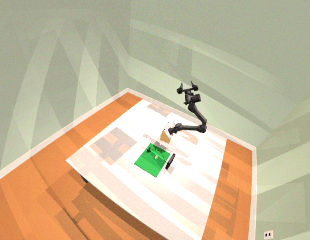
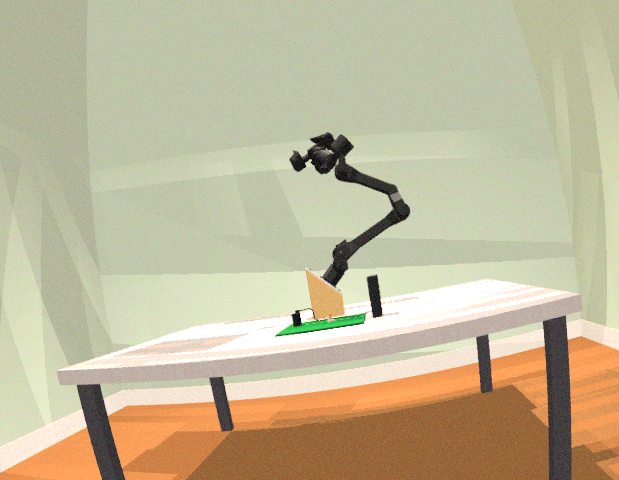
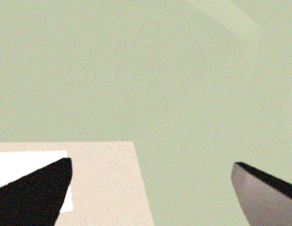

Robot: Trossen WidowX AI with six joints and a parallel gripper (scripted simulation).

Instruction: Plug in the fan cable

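Now: gripper tip 430 mm short of the black fan plug, 60 mm to the left of it and 620 mm above it. Round my gripper tip: green board: 480 mm ahead, 20 mm to the left, 650 mm below; fan header: 450 mm ahead, 40 mm to the left, 640 mm below; black fan: 450 mm ahead, 180 mm to the left, 580 mm below.
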